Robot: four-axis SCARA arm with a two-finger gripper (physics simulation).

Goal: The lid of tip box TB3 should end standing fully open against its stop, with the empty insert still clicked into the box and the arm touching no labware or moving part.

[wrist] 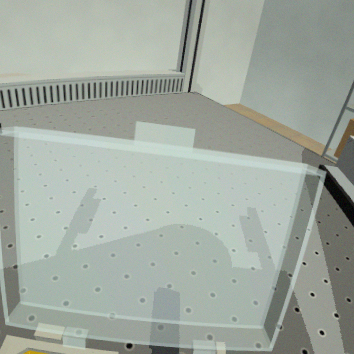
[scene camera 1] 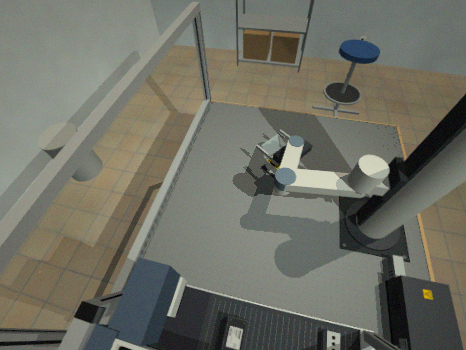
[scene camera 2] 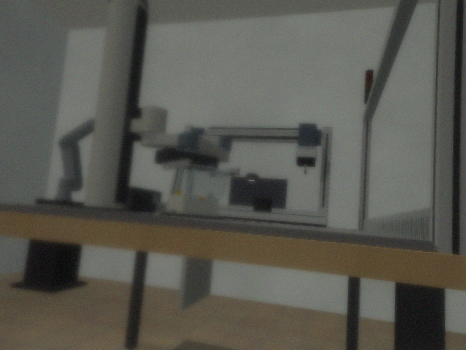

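Seen in the pictures: gripper, fingertip midpoint: (wrist: 164, 128) (scene camera 1: 268, 138) (scene camera 2: 215, 167); arm's base, link origin: (scene camera 1: 370, 225).
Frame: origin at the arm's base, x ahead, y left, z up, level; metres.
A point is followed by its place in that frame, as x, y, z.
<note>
The clear lid (scene camera 1: 271, 144) {0.533, -0.301, 0.121} (scene camera 2: 214, 184) {0.546, -0.281, 0.111} (wrist: 165, 200) {0.538, -0.301, 0.133} of the pale tip box (scene camera 2: 192, 205) {0.493, -0.300, 0.046} (wrist: 20, 344) {0.540, -0.233, 0.072} stands raised on its hinges. Its exact angle, and whether it rests on its stop, I cannot tell. A bit of the yellow insert (scene camera 1: 272, 163) {0.510, -0.205, 0.083} (wrist: 42, 352) {0.533, -0.240, 0.070} shows at the box; most of it is hidden, so its seating cannot be judged. My gripper (scene camera 1: 273, 141) {0.553, -0.308, 0.157} (wrist: 164, 128) {0.553, -0.308, 0.157} is open, its fingers spread at the two upper corners of the lid, with nothing held. The right finger is very close to the lid's corner in the wrist view; contact cannot be told.
The arm column (scene camera 1: 420, 200) {0.014, 0.074, 0.376} (scene camera 2: 112, 110) {0.031, -0.068, 0.396} stands on the perforated table (scene camera 1: 200, 240) {0.770, 0.252, 0.013}. A dark block (scene camera 2: 144, 199) {-0.032, 0.366, 0.075} lies beside the box. A low slotted rail (wrist: 90, 91) {1.004, -0.443, 0.029} edges the table beyond the lid. A gantry (scene camera 2: 260, 132) {0.477, 0.622, 0.492} with a blue head (scene camera 2: 309, 134) {0.750, 0.465, 0.447} stands further back.
</note>
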